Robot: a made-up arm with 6 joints.
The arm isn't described. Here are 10 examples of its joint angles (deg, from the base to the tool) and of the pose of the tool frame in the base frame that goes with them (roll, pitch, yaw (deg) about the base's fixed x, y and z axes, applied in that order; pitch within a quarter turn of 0, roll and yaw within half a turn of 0; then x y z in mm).
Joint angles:
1: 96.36 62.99 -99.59 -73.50 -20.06 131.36
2: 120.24 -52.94 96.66 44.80 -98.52 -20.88
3: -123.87 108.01 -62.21 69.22 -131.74 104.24
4: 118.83 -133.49 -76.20 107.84 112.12 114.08
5: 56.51 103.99 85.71 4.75 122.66 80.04
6: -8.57 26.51 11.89 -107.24 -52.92 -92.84
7: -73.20 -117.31 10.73 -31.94 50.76 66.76
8: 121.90 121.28 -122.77 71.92 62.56 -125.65
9: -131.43 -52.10 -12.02 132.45 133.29 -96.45
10: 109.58 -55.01 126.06 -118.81 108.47 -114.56
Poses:
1: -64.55 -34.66 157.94 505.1 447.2 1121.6
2: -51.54 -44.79 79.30 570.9 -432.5 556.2
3: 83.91 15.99 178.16 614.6 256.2 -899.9
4: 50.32 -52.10 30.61 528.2 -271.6 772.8
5: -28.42 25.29 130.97 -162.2 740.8 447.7
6: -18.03 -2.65 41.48 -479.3 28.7 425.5
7: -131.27 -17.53 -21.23 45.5 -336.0 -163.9
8: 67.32 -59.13 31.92 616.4 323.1 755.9
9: 15.70 35.93 50.25 534.8 -355.3 -594.4
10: 58.06 -19.91 58.52 571.5 -357.1 458.5
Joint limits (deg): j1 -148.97..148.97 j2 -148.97..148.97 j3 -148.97..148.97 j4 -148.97..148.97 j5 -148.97..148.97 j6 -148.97..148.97
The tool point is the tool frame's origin. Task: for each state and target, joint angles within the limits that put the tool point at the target. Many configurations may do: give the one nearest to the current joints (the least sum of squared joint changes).
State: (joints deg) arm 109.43 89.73 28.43 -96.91 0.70 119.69
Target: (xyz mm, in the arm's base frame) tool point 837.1 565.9 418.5
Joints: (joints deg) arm 127.11 42.50 5.88 -124.46 -35.66 128.78
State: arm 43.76 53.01 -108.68 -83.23 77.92 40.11
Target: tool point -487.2 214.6 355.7
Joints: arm 34.41 56.48 -93.18 -86.38 95.62 19.53
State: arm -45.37 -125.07 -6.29 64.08 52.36 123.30
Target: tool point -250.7 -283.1 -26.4
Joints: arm -38.57 -124.22 -0.16 56.20 65.81 117.37
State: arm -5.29 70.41 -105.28 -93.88 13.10 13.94
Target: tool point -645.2 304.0 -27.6
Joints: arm -1.18 53.52 -68.37 -85.04 53.44 34.83
